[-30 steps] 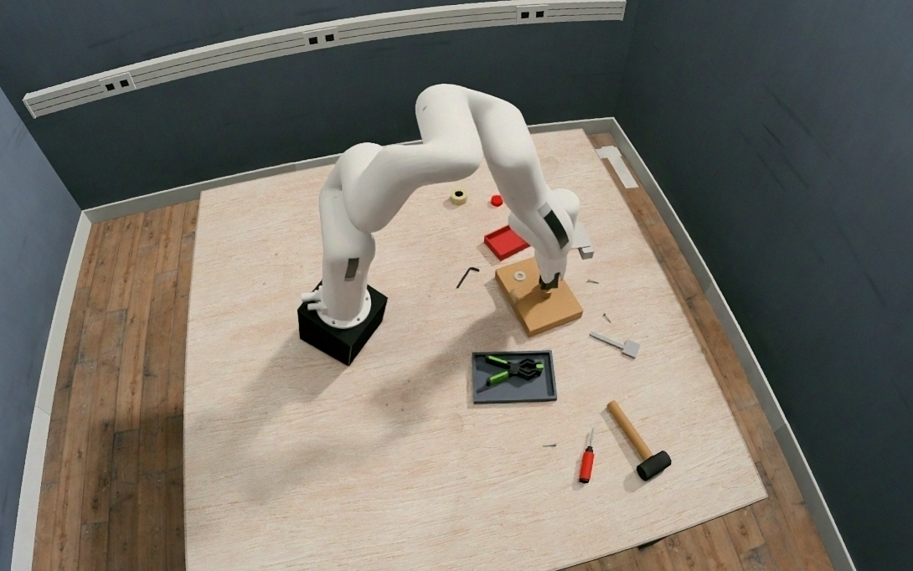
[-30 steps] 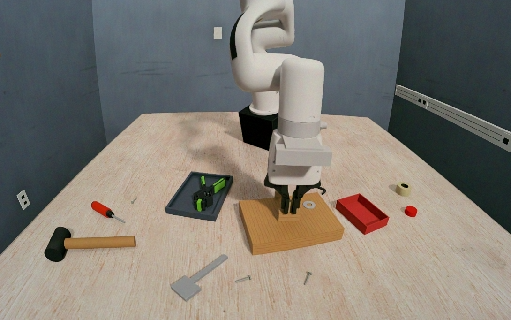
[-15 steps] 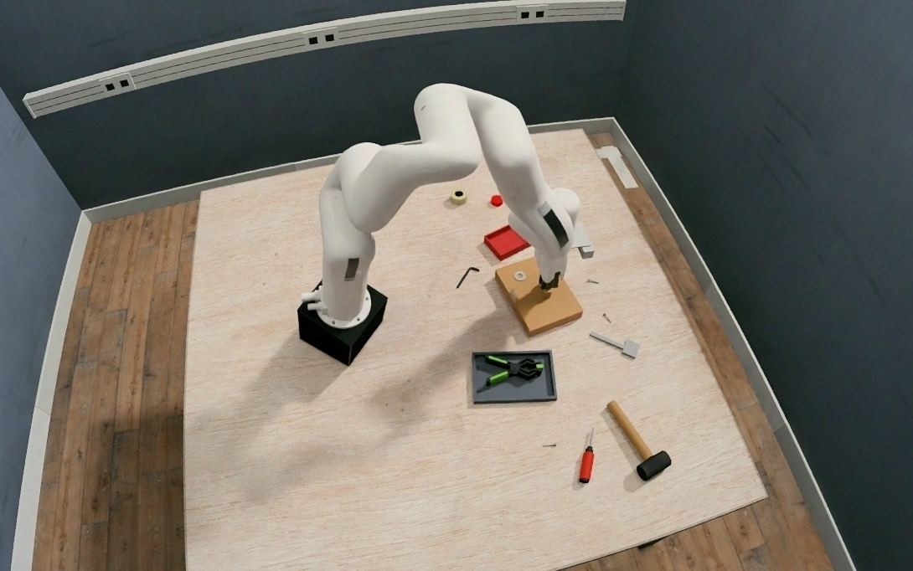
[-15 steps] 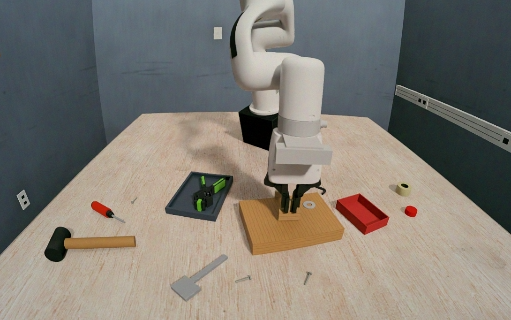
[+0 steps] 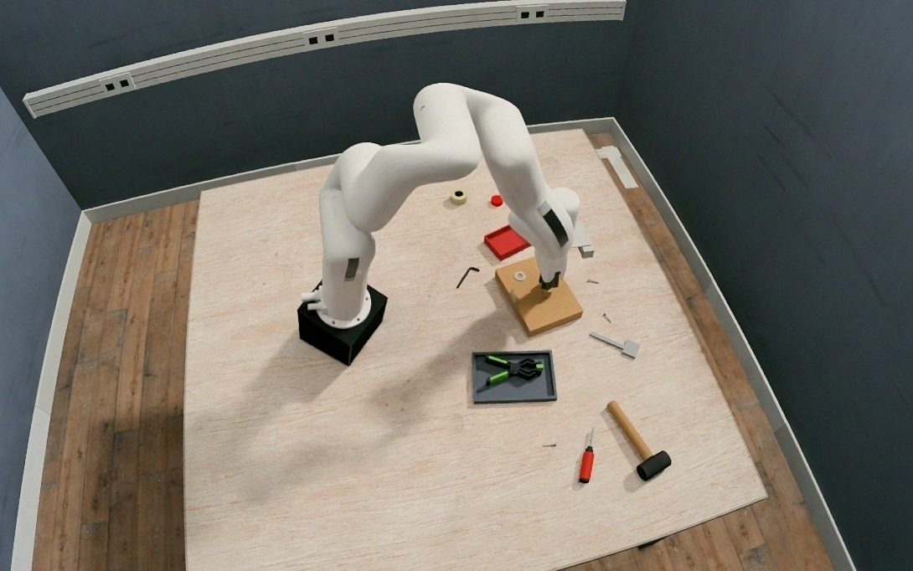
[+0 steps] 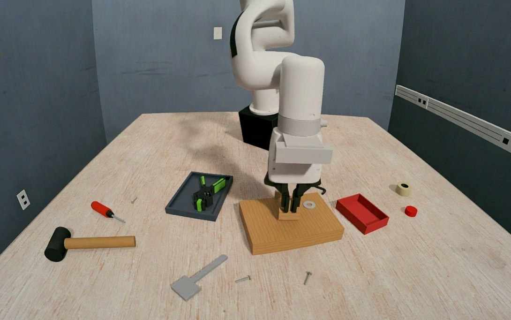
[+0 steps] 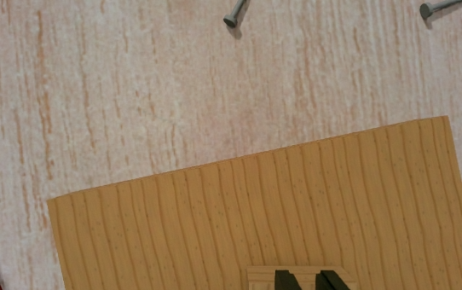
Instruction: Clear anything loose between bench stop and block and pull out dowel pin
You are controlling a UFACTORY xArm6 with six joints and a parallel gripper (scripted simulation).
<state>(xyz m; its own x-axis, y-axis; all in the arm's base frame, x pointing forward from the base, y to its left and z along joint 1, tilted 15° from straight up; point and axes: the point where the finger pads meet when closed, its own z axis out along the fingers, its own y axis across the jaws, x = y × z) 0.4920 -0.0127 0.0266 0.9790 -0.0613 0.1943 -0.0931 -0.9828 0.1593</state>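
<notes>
My hand is 2 cm above the dowel pin. From my hand the other things lie so: small wooden block: 3 cm below; then red tray: 2 cm behind, 20 cm to the left, 7 cm below; then washer: 5 cm behind, 6 cm to the left, 5 cm below.
</notes>
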